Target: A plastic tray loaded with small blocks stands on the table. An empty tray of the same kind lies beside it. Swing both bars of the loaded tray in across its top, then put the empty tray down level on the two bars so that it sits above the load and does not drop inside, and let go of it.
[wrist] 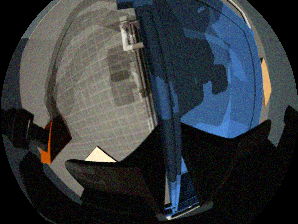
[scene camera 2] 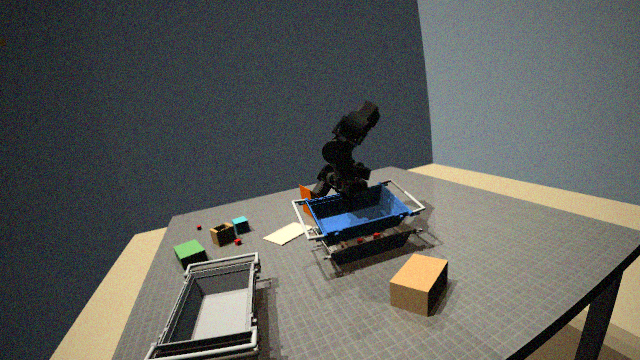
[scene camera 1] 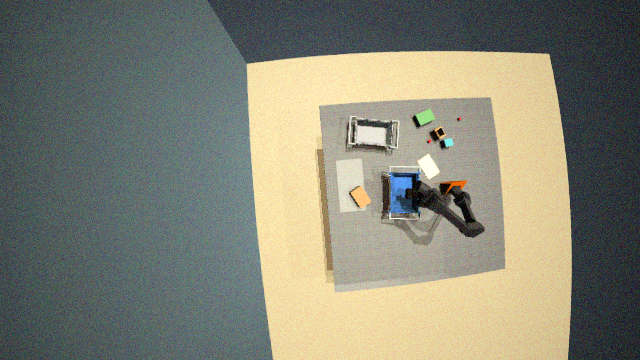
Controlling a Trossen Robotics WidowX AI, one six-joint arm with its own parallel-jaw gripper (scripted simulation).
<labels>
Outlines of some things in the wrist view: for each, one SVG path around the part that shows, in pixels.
My gripper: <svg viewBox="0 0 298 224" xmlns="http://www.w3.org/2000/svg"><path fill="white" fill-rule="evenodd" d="M298 112L297 109L290 107L290 104L286 108L283 119L285 127L277 147L267 139L271 129L270 120L259 123L257 127L233 139L226 139L194 128L193 125L181 123L181 157L188 168L186 171L192 180L200 208L212 202L214 204L212 209L176 220L157 220L156 216L164 216L166 192L164 149L158 124L149 133L148 139L142 141L140 147L118 163L76 159L65 161L67 171L78 184L84 186L80 197L81 204L71 200L43 172L43 163L37 159L35 153L28 152L19 163L21 184L24 185L33 208L56 224L250 224L269 204L289 169L297 141Z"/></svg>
A blue tray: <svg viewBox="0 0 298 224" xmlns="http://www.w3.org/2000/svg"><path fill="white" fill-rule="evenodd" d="M233 0L227 0L227 2L237 8L242 18L239 18L221 0L117 0L116 3L117 10L133 8L138 20L138 27L140 27L142 43L144 43L154 107L156 107L158 129L160 129L162 149L164 149L166 177L168 177L166 181L168 181L170 202L165 205L165 216L168 220L184 216L185 213L200 206L200 204L197 204L198 200L196 192L194 192L192 180L190 180L189 173L186 171L188 168L185 167L186 164L181 157L181 123L193 125L194 128L213 133L213 135L226 137L226 139L233 139L235 136L242 135L243 132L246 133L249 129L253 129L259 124L263 100L261 57L258 57L257 44L255 44L254 32L251 31L249 20L246 19L241 8L233 3Z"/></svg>
</labels>
